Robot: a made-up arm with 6 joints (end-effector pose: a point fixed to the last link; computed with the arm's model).
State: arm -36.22 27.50 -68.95 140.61 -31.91 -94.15
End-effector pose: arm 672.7 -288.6 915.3 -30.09 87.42 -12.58
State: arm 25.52 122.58 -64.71 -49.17 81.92 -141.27
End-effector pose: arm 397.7 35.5 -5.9 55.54 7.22 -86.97
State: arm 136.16 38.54 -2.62 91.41 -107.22 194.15
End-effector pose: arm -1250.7 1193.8 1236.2 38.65 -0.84 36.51
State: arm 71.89 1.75 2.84 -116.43 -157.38 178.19
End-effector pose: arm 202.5 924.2 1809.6 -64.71 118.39 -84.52
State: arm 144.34 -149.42 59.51 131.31 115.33 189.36
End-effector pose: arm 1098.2 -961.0 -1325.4 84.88 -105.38 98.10
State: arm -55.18 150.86 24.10 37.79 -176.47 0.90
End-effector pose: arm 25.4 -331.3 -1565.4 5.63 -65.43 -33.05
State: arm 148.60 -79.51 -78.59 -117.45 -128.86 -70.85
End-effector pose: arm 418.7 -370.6 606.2 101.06 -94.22 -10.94
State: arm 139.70 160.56 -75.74 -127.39 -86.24 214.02
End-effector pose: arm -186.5 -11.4 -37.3 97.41 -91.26 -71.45
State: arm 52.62 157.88 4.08 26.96 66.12 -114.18
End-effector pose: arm 26.6 -277.9 -1330.6 45.14 108.09 -36.47
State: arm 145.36 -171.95 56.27 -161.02 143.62 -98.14
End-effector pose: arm 587.0 -650.4 -1563.3 51.03 -65.19 66.85
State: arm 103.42 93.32 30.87 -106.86 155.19 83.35
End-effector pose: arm -454.8 1640.1 -458.2 -54.15 -31.61 -52.97
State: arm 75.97 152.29 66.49 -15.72 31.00 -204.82
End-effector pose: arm 366.6 621.5 -1684.1 138.37 61.30 -85.37
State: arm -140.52 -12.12 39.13 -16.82 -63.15 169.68
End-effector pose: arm -359.8 -32.2 2609.1 -71.11 143.38 -19.50
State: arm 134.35 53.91 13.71 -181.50 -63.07 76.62
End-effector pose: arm -1462.5 1191.5 807.4 71.48 112.52 103.91
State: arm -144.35 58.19 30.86 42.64 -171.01 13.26
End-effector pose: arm -1805.6 -1102.2 1006.6 -135.31 -58.95 -12.37
